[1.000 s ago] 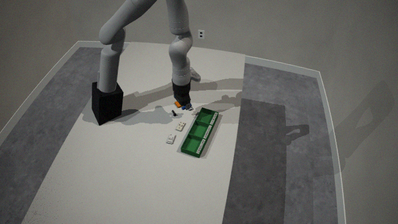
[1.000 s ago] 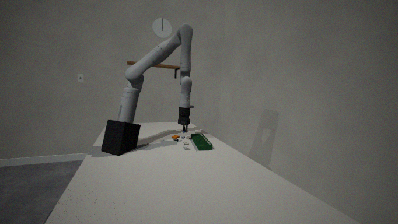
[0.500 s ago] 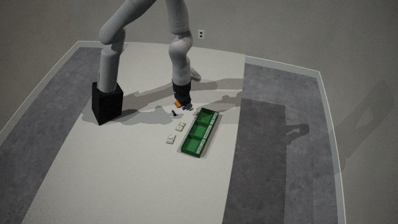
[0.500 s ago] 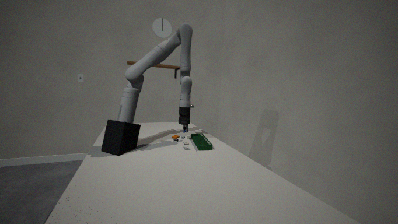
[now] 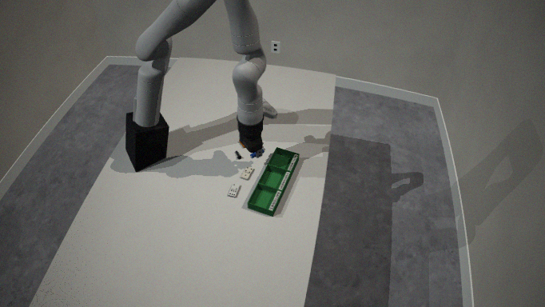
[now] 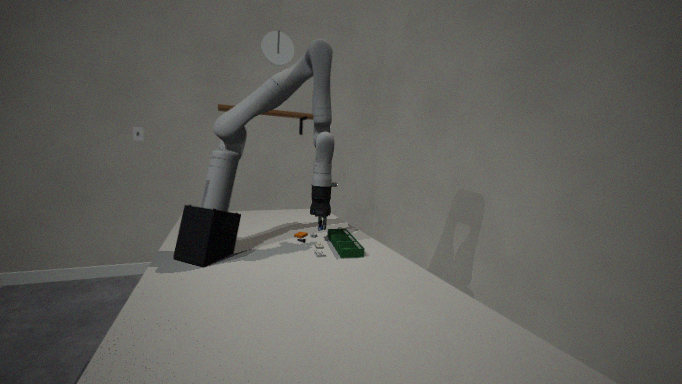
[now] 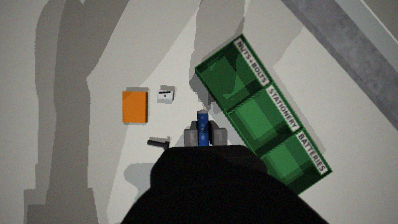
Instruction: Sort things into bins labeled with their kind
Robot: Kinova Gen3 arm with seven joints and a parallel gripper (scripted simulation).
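My hand is 100 mm to the right of the orange flat block, 70 mm above it and 50 mm past it. The rest, counted from my hand: black bolt 70 mm below, 70 mm behind, 30 mm to the left; then grey piece 80 mm to the left, 60 mm below, 10 mm behind; then blue battery 10 mm below.
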